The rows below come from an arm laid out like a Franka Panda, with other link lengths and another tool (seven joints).
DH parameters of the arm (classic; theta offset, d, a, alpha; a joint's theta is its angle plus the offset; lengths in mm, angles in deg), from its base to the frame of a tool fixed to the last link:
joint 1: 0 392.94 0 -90
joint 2: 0 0 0 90
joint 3: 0 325.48 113.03 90
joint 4: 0 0 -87.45 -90
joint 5: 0 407.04 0 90
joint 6: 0 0 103.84 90
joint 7: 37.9 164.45 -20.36 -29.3
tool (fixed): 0 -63.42 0 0
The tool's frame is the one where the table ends.
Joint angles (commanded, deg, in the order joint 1, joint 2, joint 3, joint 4, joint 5, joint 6, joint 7), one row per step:
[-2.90, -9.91, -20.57, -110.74, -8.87, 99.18, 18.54]
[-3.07, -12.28, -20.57, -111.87, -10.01, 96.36, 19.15]
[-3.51, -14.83, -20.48, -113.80, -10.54, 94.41, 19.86]
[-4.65, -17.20, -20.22, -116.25, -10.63, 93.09, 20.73]
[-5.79, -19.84, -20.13, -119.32, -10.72, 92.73, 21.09]
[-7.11, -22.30, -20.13, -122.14, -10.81, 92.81, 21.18]
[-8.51, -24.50, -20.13, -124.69, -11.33, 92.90, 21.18]
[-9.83, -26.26, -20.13, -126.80, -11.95, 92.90, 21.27]
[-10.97, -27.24, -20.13, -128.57, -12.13, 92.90, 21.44]
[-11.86, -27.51, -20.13, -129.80, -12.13, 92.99, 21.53]
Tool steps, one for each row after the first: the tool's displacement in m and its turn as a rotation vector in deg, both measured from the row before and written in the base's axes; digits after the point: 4 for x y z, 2 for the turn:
[-0.0179, 0.0000, 0.0062, 0.26, 1.67, -0.75]
[-0.0185, 0.0003, 0.0020, 0.74, 1.19, -0.99]
[-0.0190, -0.0026, -0.0033, 1.03, 1.10, -1.61]
[-0.0197, -0.0025, -0.0054, 1.00, 0.51, -1.08]
[-0.0188, -0.0044, -0.0045, 0.79, 0.05, -1.04]
[-0.0180, -0.0053, -0.0049, 0.32, 0.22, -0.95]
[-0.0155, -0.0051, -0.0051, 0.12, 0.38, -0.97]
[-0.0110, -0.0038, -0.0082, 0.47, 0.66, -1.00]
[-0.0064, -0.0032, -0.0087, 0.49, 0.72, -0.78]

